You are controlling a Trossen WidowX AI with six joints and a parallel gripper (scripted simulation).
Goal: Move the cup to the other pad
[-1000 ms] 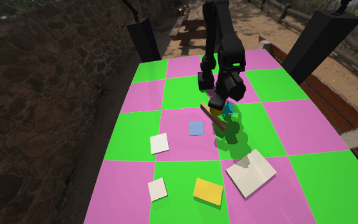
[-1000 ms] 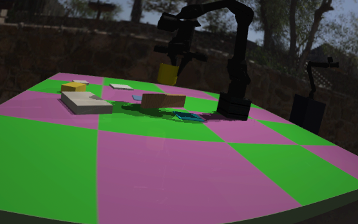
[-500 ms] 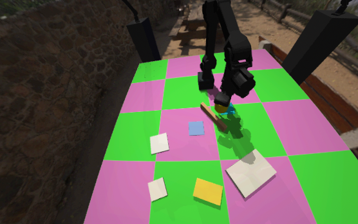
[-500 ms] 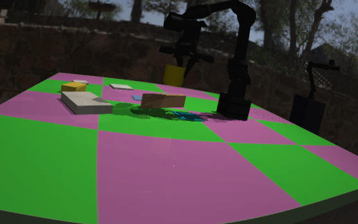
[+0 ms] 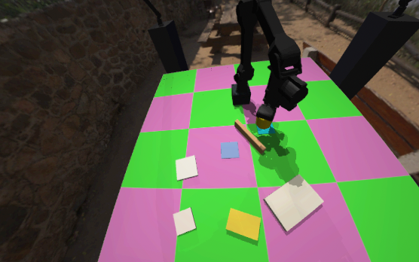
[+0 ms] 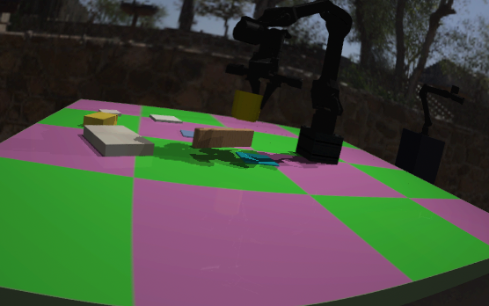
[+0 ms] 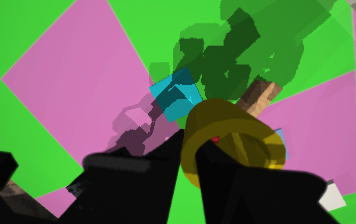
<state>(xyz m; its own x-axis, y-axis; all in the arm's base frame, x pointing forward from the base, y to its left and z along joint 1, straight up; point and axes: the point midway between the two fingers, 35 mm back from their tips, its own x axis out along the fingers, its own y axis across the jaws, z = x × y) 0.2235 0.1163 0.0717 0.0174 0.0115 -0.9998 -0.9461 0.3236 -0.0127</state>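
Now: gripper tip 2 cm past the teal pad, 2 cm to the right of it and 13 cm above it. The rest, counted from my gripper tip: light blue pad (14 cm ahead, 15 cm to the right, 13 cm below); then yellow cup (2 cm ahead, 1 cm to the right); then wooden bar (6 cm ahead, 7 cm to the right, 11 cm below).
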